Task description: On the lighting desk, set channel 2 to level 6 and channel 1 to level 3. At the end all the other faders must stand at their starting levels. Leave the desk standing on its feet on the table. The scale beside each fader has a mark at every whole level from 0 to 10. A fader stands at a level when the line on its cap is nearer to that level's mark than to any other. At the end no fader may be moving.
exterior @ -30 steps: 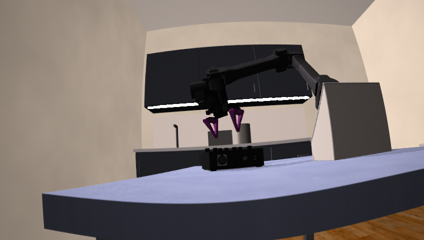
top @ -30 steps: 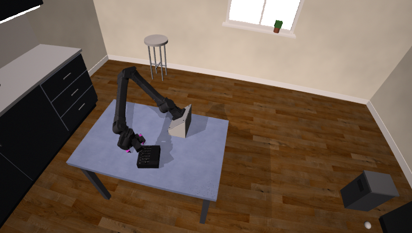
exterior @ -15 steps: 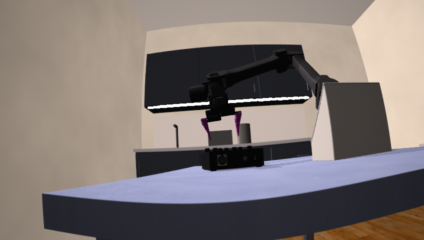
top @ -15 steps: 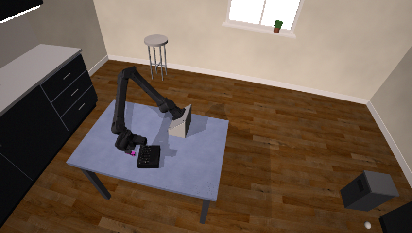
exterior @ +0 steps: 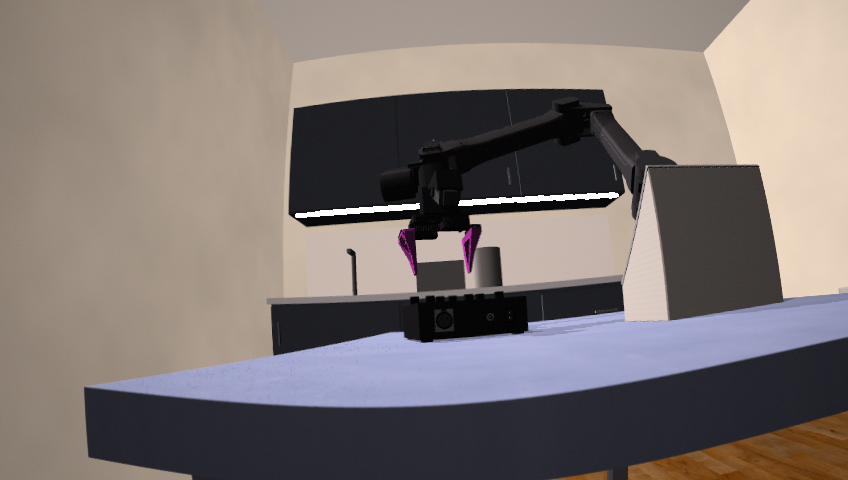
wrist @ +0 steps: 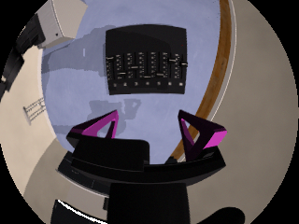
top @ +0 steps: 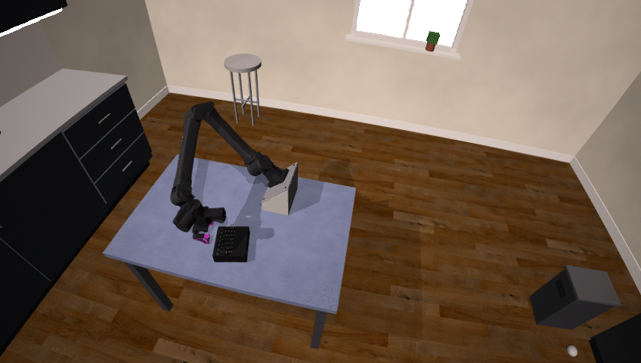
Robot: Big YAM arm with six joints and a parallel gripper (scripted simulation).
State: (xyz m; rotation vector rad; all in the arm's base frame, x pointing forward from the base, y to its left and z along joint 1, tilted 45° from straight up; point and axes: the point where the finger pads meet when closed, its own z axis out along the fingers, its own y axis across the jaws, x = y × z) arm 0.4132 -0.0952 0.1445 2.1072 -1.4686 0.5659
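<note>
Now: hand 9 cm past the fader, 6 cm to the right of it and 5 cm above it.
</note>
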